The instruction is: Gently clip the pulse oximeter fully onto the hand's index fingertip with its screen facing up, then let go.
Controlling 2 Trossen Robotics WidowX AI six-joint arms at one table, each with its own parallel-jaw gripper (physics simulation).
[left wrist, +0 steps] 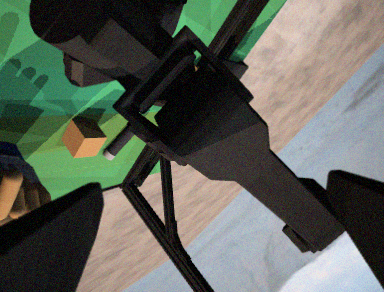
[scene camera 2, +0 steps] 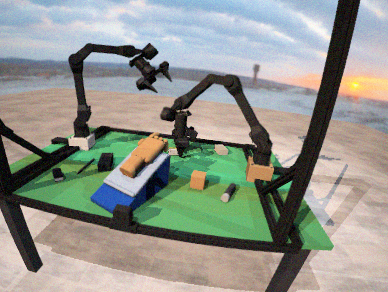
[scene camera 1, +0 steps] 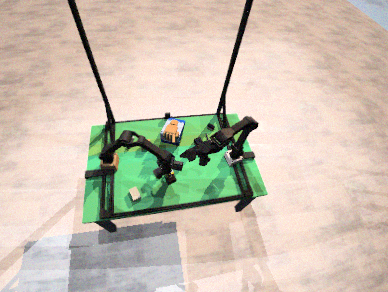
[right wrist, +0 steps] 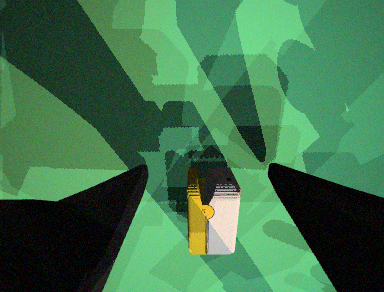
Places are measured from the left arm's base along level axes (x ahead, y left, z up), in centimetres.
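Pixels of known places: left gripper, between the fingertips: (left wrist: 215,187) (scene camera 2: 164,87) (scene camera 1: 183,154); right gripper, between the fingertips: (scene camera 2: 179,153) (scene camera 1: 166,176) (right wrist: 207,169); left arm's base, origin of its link: (scene camera 2: 81,135) (scene camera 1: 234,155); right arm's base, origin of its link: (scene camera 2: 260,162) (scene camera 1: 108,159).
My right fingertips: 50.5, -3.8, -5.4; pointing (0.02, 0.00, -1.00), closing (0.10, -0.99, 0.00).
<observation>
For each thing: its top centre in the pictures, then the offset to it from my right fingertips, as dx, dy, dz.
- pulse oximeter, centre of its top: (right wrist: 212,227) (scene camera 2: 174,148) -2.6, -0.4, +2.7
- orange cube, centre of its top: (left wrist: 90,147) (scene camera 2: 199,174) +5.9, -28.6, +4.5
- grey cylinder, centre of its top: (left wrist: 124,145) (scene camera 2: 229,188) +16.6, -34.6, +2.2
- black block, centre of its top: (scene camera 2: 105,157) -32.2, -15.4, +3.0
- black stick, centre of its top: (scene camera 2: 85,165) -40.2, -18.1, +0.4
- small black object, centre of its top: (scene camera 2: 56,170) -47.3, -28.2, +2.8
- pale block, centre of its top: (scene camera 2: 221,147) (scene camera 1: 134,193) +23.1, +5.4, +2.5
The pulse oximeter (right wrist: 221,220) (scene camera 2: 173,151) lies on the green table, its yellow shell and white shell side by side in the right wrist view. My right gripper (right wrist: 207,169) (scene camera 2: 186,146) is open and points down over it, a finger on either side, apart from it. The tan hand (scene camera 1: 172,130) (scene camera 2: 146,151) lies on a sloped blue and white stand (scene camera 2: 106,197). No oximeter is on its fingers; the index fingertip is too small to tell apart. My left gripper (scene camera 2: 163,85) is open and empty, high above the table.
An orange cube (scene camera 2: 198,180) (left wrist: 80,141) and a grey cylinder (scene camera 2: 228,193) lie right of the stand in scene camera 2. A black block (scene camera 2: 105,161), a black stick (scene camera 2: 86,166) and a small black object (scene camera 2: 58,174) lie left. A pale block (scene camera 1: 134,194) (scene camera 2: 221,149) lies apart.
</observation>
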